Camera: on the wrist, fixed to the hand. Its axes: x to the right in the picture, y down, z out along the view.
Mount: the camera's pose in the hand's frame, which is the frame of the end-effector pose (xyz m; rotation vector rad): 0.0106 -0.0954 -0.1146 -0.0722 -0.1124 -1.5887
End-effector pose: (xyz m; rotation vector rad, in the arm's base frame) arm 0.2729 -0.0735 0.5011 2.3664 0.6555 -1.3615
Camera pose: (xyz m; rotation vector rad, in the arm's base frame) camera 0.3082 0.0658 0.5424 -1.0902 -2.1415 1.3716
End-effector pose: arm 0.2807 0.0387 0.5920 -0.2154 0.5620 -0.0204
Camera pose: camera 0.2326 -0.0779 0.5118 -0.6824 0.1576 -1.5175
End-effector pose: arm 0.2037 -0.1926 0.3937 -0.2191 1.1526 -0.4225
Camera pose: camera 0.0821 -0.2777 0.3757 -1.2181 0.6661 -1.7166
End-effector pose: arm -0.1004 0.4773 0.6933 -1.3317 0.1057 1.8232
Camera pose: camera 0.0475 0.4846 0.6731 -0.8132 -0.8474 0.5013
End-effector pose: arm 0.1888 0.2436 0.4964 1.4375 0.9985 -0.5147
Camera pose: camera 0.0880 0.3442 0.4508 0.2529 1.9091 -1.6096
